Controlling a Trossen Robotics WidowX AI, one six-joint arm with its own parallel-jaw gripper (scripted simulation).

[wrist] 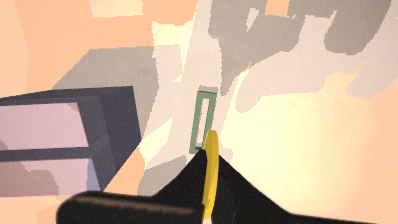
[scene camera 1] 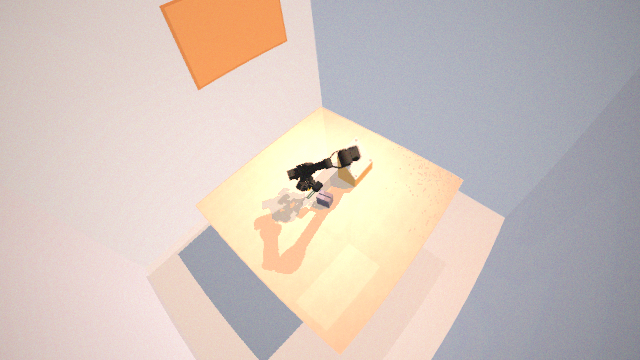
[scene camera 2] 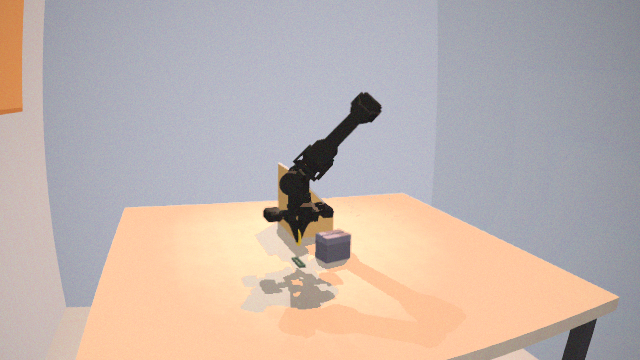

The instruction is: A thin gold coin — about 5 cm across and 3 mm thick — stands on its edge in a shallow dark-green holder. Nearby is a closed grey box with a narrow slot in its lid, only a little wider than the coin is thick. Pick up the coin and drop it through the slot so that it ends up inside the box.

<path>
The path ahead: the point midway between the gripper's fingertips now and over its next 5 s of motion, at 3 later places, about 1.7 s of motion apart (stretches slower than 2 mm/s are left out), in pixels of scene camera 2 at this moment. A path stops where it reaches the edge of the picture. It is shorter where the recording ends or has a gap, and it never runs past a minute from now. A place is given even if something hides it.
My gripper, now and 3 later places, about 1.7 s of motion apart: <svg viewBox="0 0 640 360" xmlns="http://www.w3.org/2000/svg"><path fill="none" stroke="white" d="M298 242L300 228L328 224L333 223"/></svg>
</path>
